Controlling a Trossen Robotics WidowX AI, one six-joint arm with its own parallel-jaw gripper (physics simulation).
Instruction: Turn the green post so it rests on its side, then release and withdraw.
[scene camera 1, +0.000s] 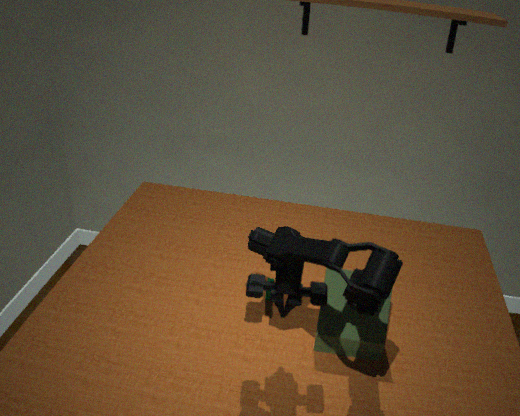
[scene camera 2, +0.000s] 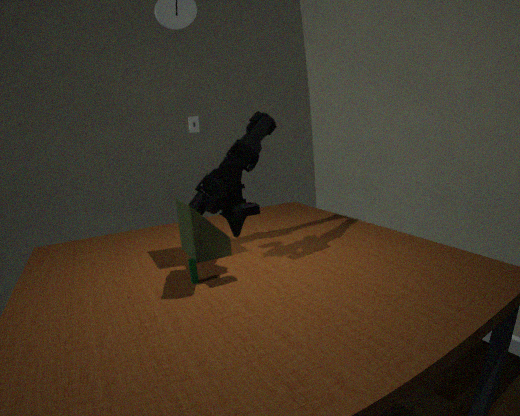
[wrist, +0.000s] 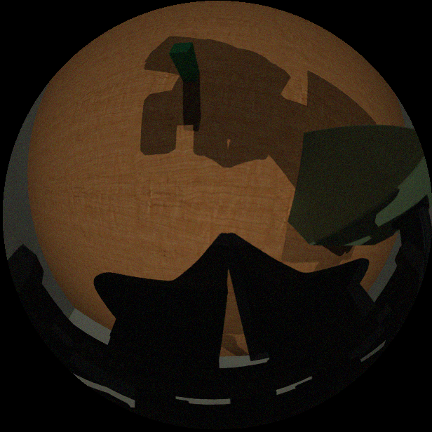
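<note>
The green post (scene camera 1: 270, 290) (scene camera 2: 193, 271) (wrist: 185, 62) stands upright on the table (scene camera 1: 165, 260) (scene camera 2: 300, 340) (wrist: 100, 185). In the scene camera 1 view it is mostly hidden behind the gripper. In the wrist view it shows at the top, a little left of the middle, with its dark shadow below it. My gripper (scene camera 1: 283, 315) (scene camera 2: 237, 235) (wrist: 226, 239) is shut and empty. Its tips point down above the table, apart from the post.
A green wedge-shaped block (scene camera 1: 350, 331) (scene camera 2: 200, 235) (wrist: 350, 175) stands beside the post and under part of my arm. It shows at the right in the wrist view. A wall shelf (scene camera 1: 425, 10) is high at the back in the scene camera 1 view.
</note>
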